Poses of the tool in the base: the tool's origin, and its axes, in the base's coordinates. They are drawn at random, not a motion.
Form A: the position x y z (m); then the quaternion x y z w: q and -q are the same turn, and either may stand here.
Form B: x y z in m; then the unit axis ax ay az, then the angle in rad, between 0 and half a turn. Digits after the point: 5 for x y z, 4 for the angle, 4 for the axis.
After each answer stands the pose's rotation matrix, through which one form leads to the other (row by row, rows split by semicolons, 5 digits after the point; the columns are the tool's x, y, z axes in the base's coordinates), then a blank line. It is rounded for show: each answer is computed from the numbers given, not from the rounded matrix.
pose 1, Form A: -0.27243 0.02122 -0.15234 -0.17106 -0.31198 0.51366 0.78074
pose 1, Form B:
-0.27243 0.02122 -0.15234 -0.2738 -0.4993 0.8221 1.3499
0.27764 -0.69534 -0.66289; 0.90881 0.41378 -0.05340; 0.31142 -0.58761 0.74681

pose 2, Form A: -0.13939 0.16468 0.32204 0.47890 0.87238 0.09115 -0.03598
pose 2, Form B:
-0.13939 0.16468 0.32204 -0.4792 -0.8729 -0.0912 3.0696
-0.53872 0.84213 0.02453; 0.82901 0.52469 0.19350; 0.15008 0.12457 -0.98079

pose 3, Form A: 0.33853 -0.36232 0.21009 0.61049 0.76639 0.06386 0.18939
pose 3, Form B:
0.33853 -0.36232 0.21009 0.6217 0.7805 0.0650 2.7605
-0.18287 0.91156 0.36827; 0.95994 0.24645 -0.13336; -0.21232 0.32913 -0.92011

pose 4, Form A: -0.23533 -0.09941 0.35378 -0.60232 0.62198 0.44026 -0.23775
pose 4, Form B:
-0.23533 -0.09941 0.35378 0.6201 -0.6403 -0.4533 2.6615
-0.16137 -0.53992 -0.82610; -0.95860 -0.11323 0.26126; -0.23460 0.83407 -0.49929

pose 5, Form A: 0.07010 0.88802 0.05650 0.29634 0.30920 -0.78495 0.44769
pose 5, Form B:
0.07010 0.88802 0.05650 0.3314 0.3458 -0.8778 2.2132
-0.42351 0.88609 -0.18837; -0.51957 -0.40794 -0.75075; -0.74208 -0.22008 0.63315

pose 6, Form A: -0.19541 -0.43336 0.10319 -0.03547 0.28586 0.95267 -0.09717
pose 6, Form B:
-0.19541 -0.43336 0.10319 0.0356 -0.2872 -0.9572 2.9469
-0.97860 0.16486 -0.12314; -0.20542 -0.81768 0.53777; -0.01203 0.55156 0.83405

